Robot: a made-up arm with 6 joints. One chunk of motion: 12 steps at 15 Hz.
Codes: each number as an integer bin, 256 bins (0 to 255) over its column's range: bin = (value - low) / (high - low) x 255, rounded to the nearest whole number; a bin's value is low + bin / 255 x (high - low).
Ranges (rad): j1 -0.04..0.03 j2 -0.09..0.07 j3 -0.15..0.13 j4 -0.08..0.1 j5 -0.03..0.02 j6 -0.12..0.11
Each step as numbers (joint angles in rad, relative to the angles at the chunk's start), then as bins.
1 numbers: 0.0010 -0.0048 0.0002 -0.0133 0.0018 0.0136
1 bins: 149 136 137 94 162 148
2 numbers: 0.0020 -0.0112 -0.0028 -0.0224 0.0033 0.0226
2 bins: 153 126 134 82 170 158
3 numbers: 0.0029 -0.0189 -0.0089 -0.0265 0.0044 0.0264
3 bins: 156 113 129 76 175 162
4 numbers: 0.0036 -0.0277 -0.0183 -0.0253 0.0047 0.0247
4 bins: 159 99 120 77 177 160
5 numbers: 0.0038 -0.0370 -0.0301 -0.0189 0.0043 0.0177
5 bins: 160 84 109 87 175 153
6 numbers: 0.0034 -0.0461 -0.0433 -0.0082 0.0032 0.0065
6 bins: 158 70 97 102 169 140
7 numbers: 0.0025 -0.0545 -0.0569 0.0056 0.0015 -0.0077
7 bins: 155 57 85 121 161 125
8 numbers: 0.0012 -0.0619 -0.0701 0.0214 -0.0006 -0.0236
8 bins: 150 45 73 144 150 107
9 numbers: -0.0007 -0.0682 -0.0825 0.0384 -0.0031 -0.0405
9 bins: 143 35 61 168 137 88
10 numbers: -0.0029 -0.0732 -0.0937 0.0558 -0.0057 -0.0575
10 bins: 135 27 51 192 124 69
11 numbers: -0.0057 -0.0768 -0.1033 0.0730 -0.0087 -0.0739
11 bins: 125 21 43 217 109 51
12 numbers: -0.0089 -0.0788 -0.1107 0.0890 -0.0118 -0.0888
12 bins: 113 18 36 239 93 35
